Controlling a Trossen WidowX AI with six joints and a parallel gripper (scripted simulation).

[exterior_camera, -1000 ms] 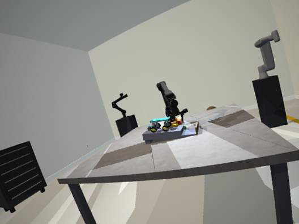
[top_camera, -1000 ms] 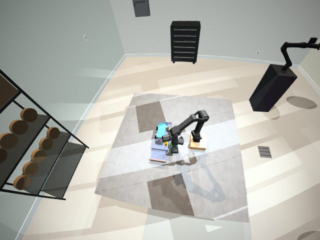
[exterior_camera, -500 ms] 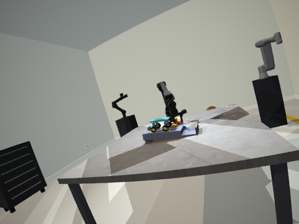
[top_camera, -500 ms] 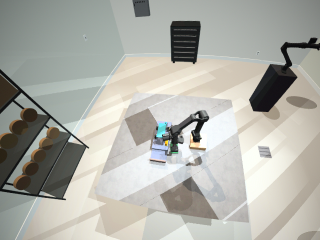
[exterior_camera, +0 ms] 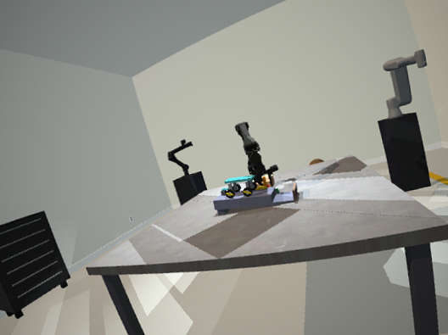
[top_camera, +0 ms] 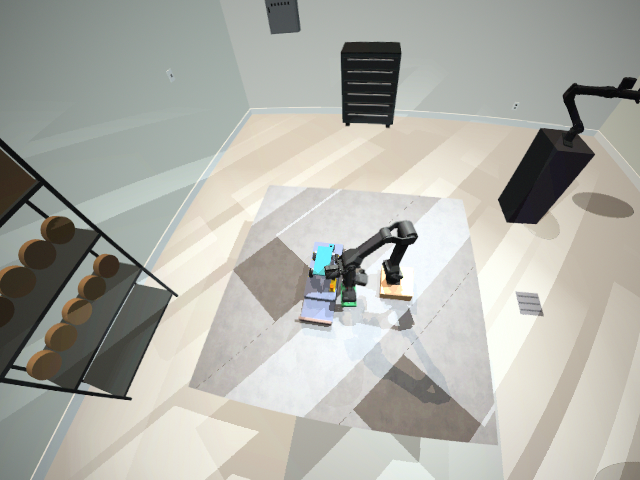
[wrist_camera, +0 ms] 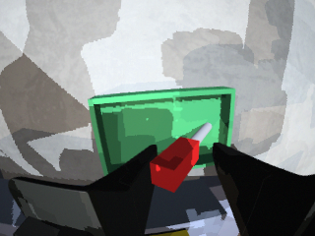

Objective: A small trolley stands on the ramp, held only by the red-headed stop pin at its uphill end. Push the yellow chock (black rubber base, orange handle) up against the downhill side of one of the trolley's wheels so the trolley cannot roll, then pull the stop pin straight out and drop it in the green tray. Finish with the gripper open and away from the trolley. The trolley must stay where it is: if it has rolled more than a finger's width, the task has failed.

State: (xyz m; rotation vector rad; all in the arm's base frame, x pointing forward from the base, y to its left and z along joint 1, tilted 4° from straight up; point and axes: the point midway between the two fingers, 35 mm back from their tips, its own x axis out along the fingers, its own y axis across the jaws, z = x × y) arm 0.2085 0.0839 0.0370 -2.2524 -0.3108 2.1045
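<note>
Right now the red-headed stop pin is 10 mm to the left of my gripper tip. The rest, counted from my gripper tip: yellow chock 80 mm ahead, 40 mm above, 20 mm to the right; then green tray 50 mm below, 10 mm to the right; then blue-grey ramp 130 mm ahead, 110 mm to the right.
</note>
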